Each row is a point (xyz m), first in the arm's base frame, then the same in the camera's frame.
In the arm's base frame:
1: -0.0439 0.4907 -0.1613
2: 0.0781 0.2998 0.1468
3: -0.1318 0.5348 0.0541
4: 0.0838 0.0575 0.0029
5: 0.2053 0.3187 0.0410
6: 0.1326 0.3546 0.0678
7: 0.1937 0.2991 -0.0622
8: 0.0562 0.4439 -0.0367
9: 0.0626 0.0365 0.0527
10: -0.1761 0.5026 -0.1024
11: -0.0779 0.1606 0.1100
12: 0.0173 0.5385 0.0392
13: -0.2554 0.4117 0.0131
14: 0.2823 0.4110 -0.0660
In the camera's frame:
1: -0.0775 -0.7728 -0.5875
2: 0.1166 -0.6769 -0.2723
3: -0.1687 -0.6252 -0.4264
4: 0.2081 -0.9415 -0.2398
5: 0.2242 -0.6981 -0.3977
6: 0.1442 -0.6745 -0.3793
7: 0.2175 -0.7820 -0.4615
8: 0.0367 -0.6988 -0.4915
9: 0.1979 -0.9299 -0.1839
10: -0.2026 -0.7614 -0.5147
11: 0.0230 -0.8416 -0.1765
12: -0.0324 -0.5925 -0.4794
13: -0.2385 -0.7725 -0.3520
14: 0.2576 -0.6811 -0.5542

